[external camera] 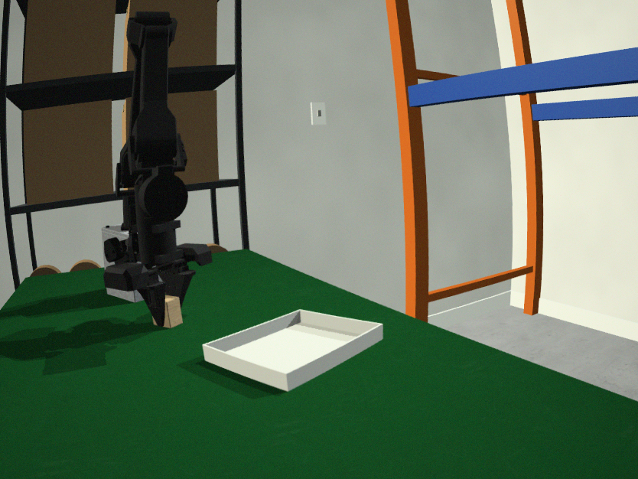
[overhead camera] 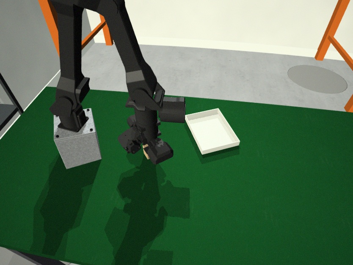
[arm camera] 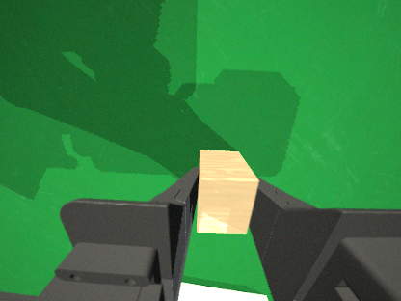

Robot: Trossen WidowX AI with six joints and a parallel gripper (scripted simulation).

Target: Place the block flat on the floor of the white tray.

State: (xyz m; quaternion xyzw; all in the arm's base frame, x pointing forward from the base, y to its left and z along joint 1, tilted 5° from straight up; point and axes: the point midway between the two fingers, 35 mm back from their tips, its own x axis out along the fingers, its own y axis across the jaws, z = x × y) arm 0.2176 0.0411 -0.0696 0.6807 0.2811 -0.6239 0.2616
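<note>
My hand is 20 mm above the wooden block. The rest, counted from my hand: white tray (170 mm ahead, 140 mm to the left, 30 mm below).
</note>
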